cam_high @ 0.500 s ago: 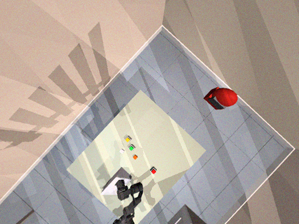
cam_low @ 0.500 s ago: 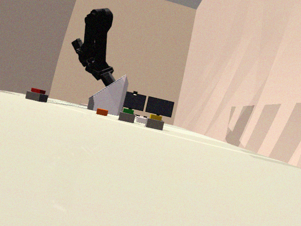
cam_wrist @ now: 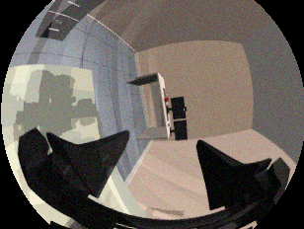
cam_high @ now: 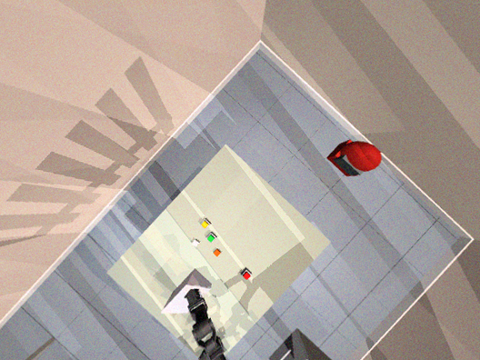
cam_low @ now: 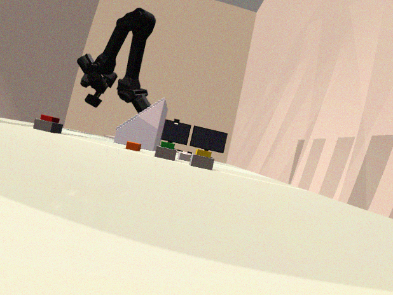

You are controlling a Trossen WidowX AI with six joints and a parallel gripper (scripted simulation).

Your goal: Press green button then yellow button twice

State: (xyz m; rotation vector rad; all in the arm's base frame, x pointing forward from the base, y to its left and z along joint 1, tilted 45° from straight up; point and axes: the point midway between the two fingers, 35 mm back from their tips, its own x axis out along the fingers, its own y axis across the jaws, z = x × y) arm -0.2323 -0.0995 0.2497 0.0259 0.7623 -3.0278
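Right now my gripper tip is 50 cm short of the red button, 18 cm above it and 3 cm to the right of it. Also, from my gripper tip: green button (55 cm ahead, 34 cm to the left, 18 cm below); orange block (50 cm ahead, 25 cm to the left, 20 cm below); yellow button (60 cm ahead, 42 cm to the left, 18 cm below).
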